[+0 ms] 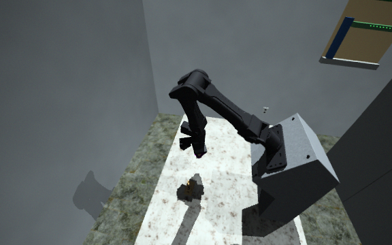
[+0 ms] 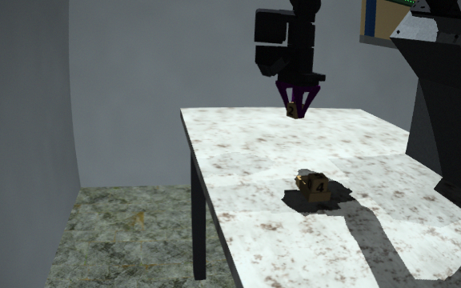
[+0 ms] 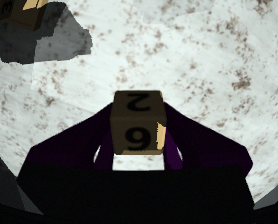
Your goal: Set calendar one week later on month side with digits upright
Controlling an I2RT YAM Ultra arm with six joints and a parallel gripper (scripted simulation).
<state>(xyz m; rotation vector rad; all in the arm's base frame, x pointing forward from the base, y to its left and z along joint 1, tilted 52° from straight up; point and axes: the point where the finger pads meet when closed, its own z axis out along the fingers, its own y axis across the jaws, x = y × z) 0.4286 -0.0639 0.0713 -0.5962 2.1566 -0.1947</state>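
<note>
Right now the wooden digit cube is right at my hand.
</note>
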